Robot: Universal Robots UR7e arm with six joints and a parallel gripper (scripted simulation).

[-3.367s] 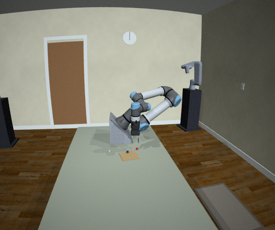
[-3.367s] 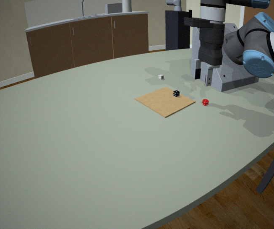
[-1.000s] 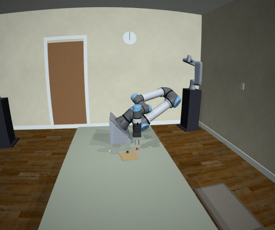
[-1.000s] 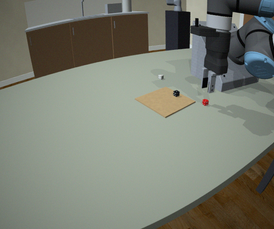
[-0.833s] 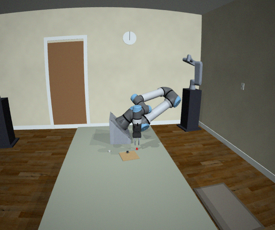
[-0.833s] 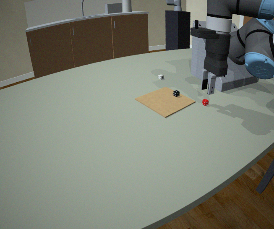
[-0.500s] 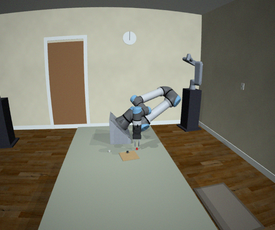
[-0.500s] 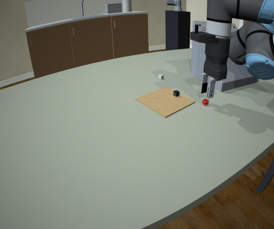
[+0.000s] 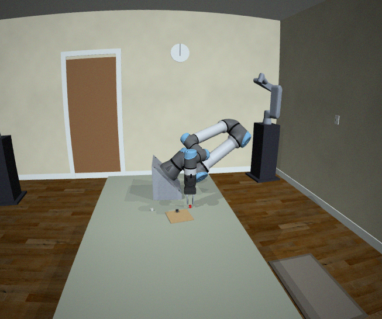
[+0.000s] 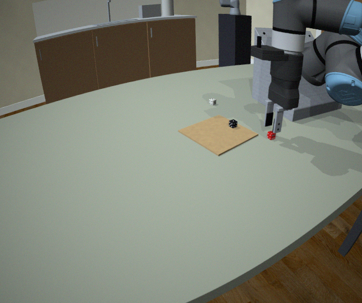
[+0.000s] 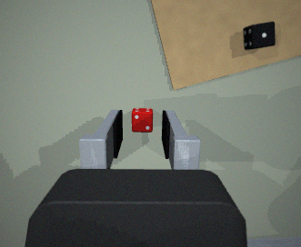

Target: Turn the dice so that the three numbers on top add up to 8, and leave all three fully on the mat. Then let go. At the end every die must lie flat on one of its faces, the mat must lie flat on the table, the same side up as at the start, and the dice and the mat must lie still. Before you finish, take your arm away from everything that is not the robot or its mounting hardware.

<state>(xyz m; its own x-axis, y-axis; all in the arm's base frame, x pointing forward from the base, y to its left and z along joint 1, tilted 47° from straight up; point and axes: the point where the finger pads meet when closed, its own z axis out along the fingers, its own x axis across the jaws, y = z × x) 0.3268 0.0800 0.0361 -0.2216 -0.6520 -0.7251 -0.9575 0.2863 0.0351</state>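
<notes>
The red die lies 40 mm below my hand. Round my hand: tan mat (90 mm ahead, 90 mm to the right, 40 mm below); then white die (20 mm behind, 240 mm to the right, 40 mm below).
</notes>
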